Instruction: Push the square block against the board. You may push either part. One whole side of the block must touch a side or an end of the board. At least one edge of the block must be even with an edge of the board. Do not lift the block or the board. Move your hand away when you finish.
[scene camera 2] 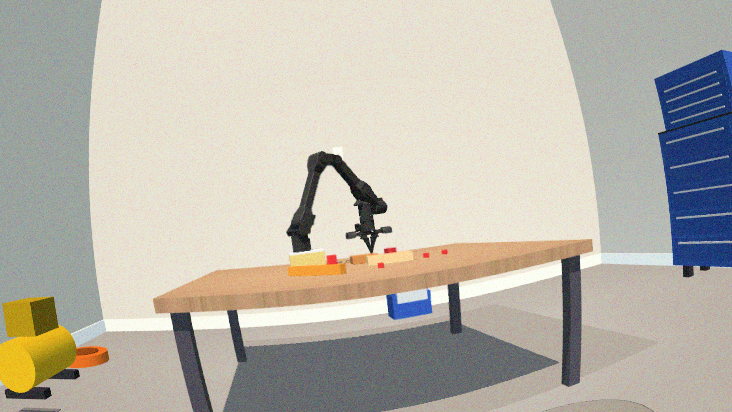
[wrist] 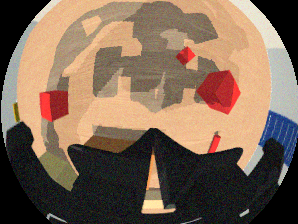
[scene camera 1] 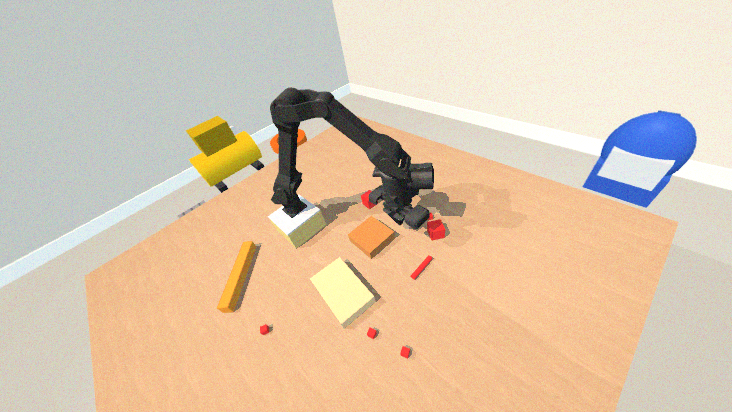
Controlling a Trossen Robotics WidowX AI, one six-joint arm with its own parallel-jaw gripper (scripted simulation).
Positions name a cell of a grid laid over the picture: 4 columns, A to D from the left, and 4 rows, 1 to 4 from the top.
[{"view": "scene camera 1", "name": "my gripper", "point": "C3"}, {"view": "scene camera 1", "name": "pale yellow board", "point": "B3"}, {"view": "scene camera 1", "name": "orange square block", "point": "C3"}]
